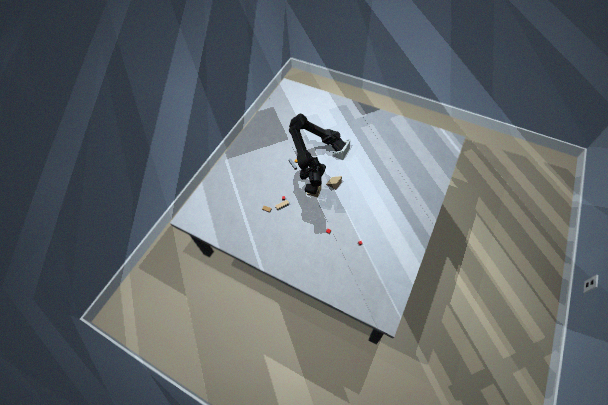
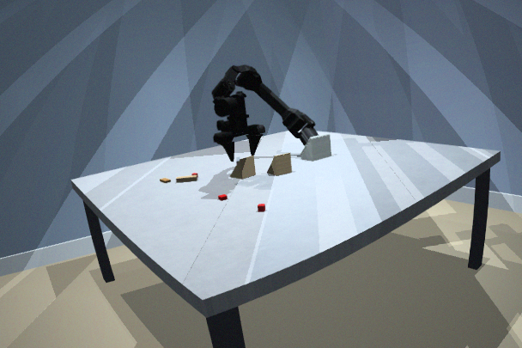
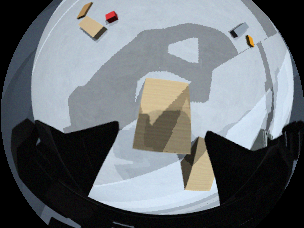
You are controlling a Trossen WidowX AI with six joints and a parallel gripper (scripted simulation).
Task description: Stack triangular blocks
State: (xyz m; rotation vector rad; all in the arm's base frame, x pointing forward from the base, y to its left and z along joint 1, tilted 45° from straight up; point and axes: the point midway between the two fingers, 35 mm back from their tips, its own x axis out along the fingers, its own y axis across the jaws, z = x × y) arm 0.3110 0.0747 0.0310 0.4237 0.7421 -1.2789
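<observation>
My gripper tip is now 40 mm above the tan triangular block. From my gripper tip the other things lie so: orange block: 220 mm to the right, 120 mm behind, 60 mm below; grey rod: 230 mm to the right, 90 mm behind, 60 mm below.
</observation>
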